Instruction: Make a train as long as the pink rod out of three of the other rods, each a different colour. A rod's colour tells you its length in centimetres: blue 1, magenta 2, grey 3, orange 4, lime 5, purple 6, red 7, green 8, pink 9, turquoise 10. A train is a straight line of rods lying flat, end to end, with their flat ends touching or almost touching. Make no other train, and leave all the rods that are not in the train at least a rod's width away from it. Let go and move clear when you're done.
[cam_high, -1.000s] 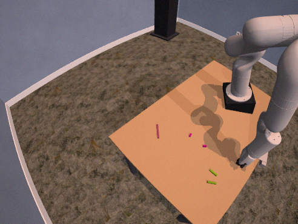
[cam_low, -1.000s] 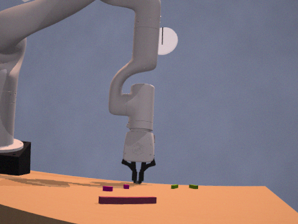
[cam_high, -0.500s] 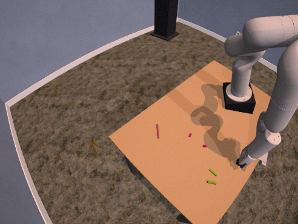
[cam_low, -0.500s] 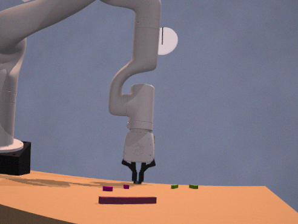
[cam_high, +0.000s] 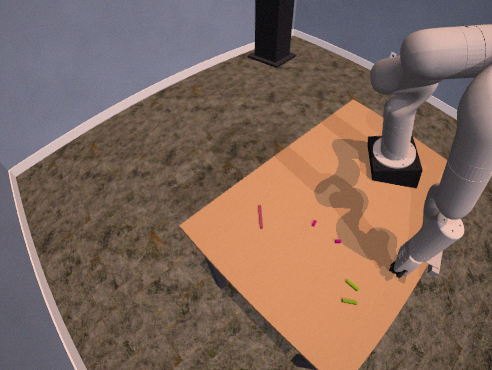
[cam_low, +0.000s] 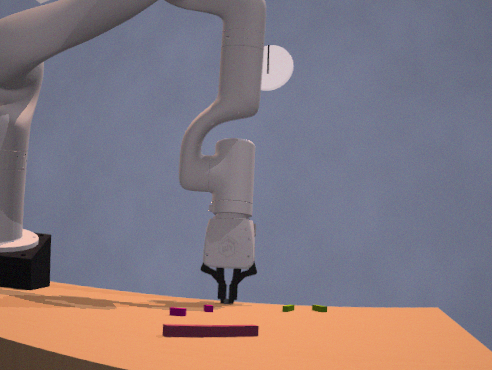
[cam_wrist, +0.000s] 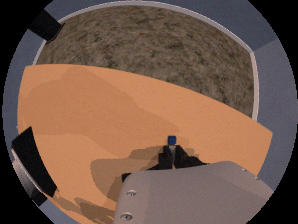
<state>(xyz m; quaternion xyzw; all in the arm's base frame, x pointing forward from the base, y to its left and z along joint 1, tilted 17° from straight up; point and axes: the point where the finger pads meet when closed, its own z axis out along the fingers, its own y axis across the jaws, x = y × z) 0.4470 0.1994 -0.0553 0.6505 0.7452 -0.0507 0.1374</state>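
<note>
Right now the grey rod is 2 cm below my hand. Round my hand: blue rod: 2 cm to the left, 2 cm below; pink rod: 12 cm ahead, 50 cm to the right, 2 cm below.
</note>
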